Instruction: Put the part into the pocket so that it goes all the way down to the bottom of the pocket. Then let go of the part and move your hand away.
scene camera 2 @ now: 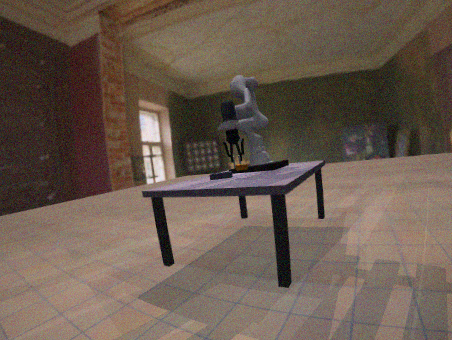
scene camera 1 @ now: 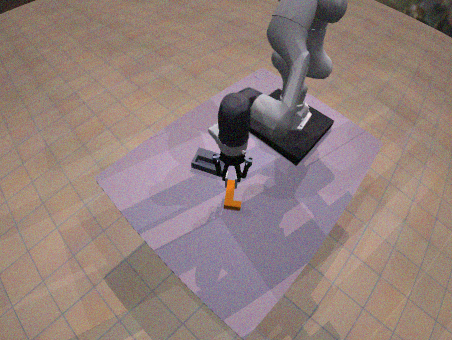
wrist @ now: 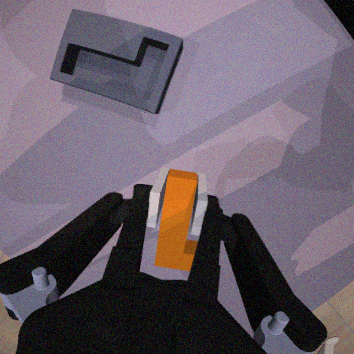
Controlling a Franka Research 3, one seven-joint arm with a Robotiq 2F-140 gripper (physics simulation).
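Observation:
The orange L-shaped part (scene camera 1: pixel 233 201) (scene camera 2: pixel 243 165) (wrist: pixel 173 250) is held by its long arm between the fingertips, with its short foot at the end nearer the hand in the wrist view. My gripper (scene camera 1: pixel 230 182) (scene camera 2: pixel 236 161) (wrist: pixel 181 183) is shut on the part and holds it a little above the table. The foot is partly hidden by a finger in the wrist view. The grey block (scene camera 1: pixel 202 152) (scene camera 2: pixel 221 176) (wrist: pixel 117 34) with the L-shaped pocket (wrist: pixel 107 70) lies apart from the part, up and to the left in the wrist view. Its pocket has no part in it.
The table (scene camera 1: pixel 200 260) (scene camera 2: pixel 210 191) has a pale purple top with patchy shadows. The arm's black base plate (scene camera 1: pixel 295 150) (scene camera 2: pixel 272 165) stands on it, behind and right of the gripper in the first scene view. The gripper partly overlaps the grey block there.

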